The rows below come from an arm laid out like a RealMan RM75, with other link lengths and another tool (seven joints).
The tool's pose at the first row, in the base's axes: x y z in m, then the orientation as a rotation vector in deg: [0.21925 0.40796 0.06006 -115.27 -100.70 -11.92]
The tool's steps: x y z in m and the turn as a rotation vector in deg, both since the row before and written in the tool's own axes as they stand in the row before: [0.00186 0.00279 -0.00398 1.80 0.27 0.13]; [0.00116 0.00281 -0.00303 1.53 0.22 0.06]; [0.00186 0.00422 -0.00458 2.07 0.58 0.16]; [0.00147 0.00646 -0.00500 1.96 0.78 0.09]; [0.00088 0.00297 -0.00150 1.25 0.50 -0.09]
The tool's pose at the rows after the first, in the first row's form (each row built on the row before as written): [0.22300 0.40769 0.06366 -113.99 -99.98 -10.50]; [0.22655 0.40721 0.06603 -112.86 -99.41 -9.31]; [0.23199 0.40660 0.06953 -111.28 -98.38 -7.96]; [0.23971 0.40536 0.07231 -109.64 -97.30 -6.94]; [0.24310 0.40535 0.07289 -108.47 -96.75 -6.36]
